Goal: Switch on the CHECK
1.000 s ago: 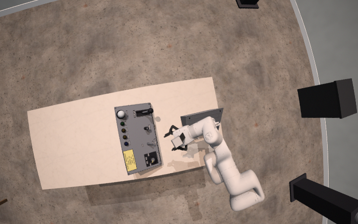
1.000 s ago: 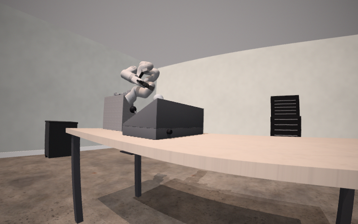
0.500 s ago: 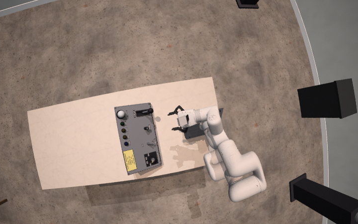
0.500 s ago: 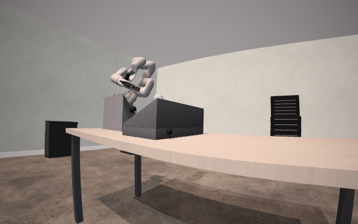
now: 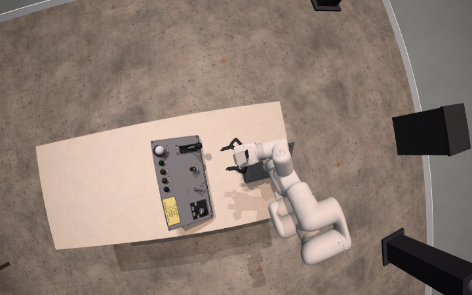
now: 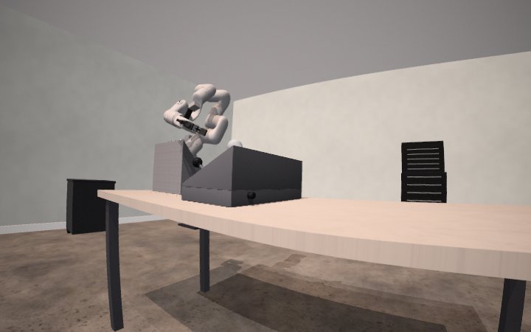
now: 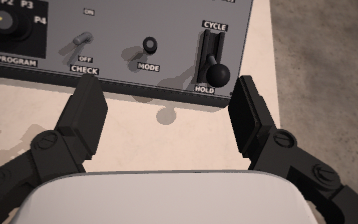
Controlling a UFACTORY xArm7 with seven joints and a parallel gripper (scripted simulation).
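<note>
Right now my hand is 19 cm short of the check toggle, 14 cm to the right of it and 20 cm above it. Round my hand: black-knobbed lever (15 cm ahead, 10 cm to the right, 19 cm below); small black knob (18 cm ahead, 2 cm to the left, 19 cm below); grey console (22 cm ahead, 8 cm to the left, 22 cm below).
</note>
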